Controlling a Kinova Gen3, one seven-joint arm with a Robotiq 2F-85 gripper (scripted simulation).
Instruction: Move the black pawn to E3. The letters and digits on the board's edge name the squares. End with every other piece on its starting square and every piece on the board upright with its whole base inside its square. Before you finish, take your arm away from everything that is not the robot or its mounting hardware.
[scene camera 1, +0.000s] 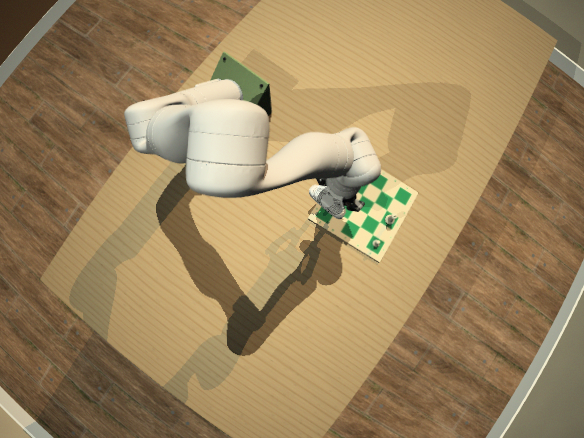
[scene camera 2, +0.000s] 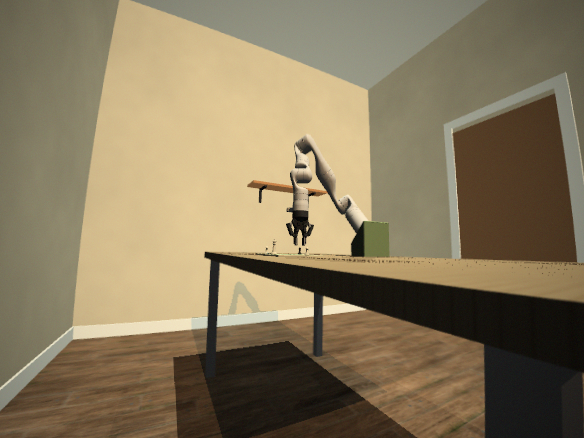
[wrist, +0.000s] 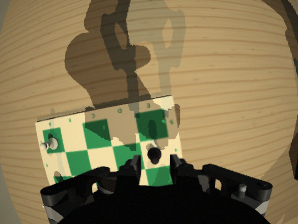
I see my gripper (wrist: 155, 163) and a green-and-cream chessboard (scene camera 1: 386, 195).
The green-and-cream chessboard shows as well in the wrist view (wrist: 108, 137).
